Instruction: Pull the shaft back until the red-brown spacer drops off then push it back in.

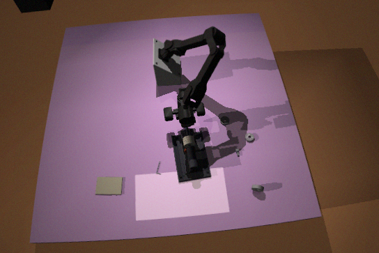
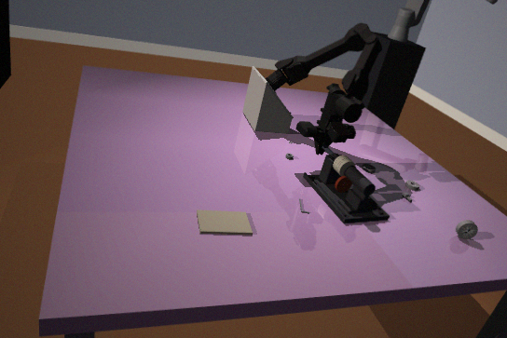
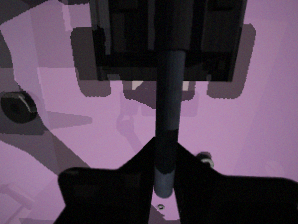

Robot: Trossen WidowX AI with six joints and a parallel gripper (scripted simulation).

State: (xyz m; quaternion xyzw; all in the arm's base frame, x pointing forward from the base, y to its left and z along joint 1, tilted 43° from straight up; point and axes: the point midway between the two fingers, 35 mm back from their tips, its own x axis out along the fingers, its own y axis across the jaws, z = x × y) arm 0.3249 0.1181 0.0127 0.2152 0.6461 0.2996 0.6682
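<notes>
Right now my gripper tip is 60 mm short of the dark shaft, 30 mm below it and 10 mm to the right of it. Round my gripper tip: red-brown spacer (150 mm ahead, 20 mm to the left, 10 mm above); then tan plate (360 mm to the right, 300 mm ahead, 40 mm below); then white spacer (130 mm ahead, 30 mm above, 20 mm to the left).
</notes>
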